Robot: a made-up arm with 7 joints.
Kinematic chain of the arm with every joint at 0, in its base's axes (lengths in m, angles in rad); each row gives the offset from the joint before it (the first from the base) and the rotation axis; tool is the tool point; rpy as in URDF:
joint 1: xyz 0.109 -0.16 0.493 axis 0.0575 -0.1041 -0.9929
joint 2: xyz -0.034 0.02 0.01 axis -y
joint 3: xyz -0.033 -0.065 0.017 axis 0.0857 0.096 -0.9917
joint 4: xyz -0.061 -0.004 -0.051 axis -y
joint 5: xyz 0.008 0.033 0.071 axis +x
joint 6: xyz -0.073 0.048 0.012 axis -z
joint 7: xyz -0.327 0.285 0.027 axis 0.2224 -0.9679 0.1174
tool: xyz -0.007 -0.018 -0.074 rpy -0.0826 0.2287 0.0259
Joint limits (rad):
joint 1: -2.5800..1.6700
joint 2: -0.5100..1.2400
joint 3: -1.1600..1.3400
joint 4: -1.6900..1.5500
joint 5: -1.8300..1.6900
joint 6: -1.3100..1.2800
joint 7: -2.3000..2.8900
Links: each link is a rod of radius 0.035 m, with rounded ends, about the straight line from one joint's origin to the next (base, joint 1, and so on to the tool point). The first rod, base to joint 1, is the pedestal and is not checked.
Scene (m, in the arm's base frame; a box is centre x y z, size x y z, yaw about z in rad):
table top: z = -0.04
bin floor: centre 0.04 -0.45 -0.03 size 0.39 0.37 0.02 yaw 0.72
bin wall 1: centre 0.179 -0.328 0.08 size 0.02 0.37 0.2 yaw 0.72
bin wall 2: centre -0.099 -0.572 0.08 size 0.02 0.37 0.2 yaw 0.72
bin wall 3: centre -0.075 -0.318 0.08 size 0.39 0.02 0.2 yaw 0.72
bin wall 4: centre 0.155 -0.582 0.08 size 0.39 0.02 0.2 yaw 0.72
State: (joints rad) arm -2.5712 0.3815 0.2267 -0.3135 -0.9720 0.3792 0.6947
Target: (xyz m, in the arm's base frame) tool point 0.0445 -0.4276 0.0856
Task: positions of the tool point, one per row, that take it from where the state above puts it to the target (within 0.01 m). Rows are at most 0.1 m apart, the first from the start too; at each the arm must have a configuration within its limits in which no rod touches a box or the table.
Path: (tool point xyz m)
1: 0.2131 -0.6004 0.2726
2: 0.2330 -0.6089 0.2943
3: 0.1763 -0.5504 0.2564
4: 0.1105 -0.4880 0.2549
5: 0.0445 -0.4276 0.2912
6: 0.0507 -0.4151 0.1932
7: 0.0531 -0.4112 0.1240
8: 0.0445 -0.4276 0.0856

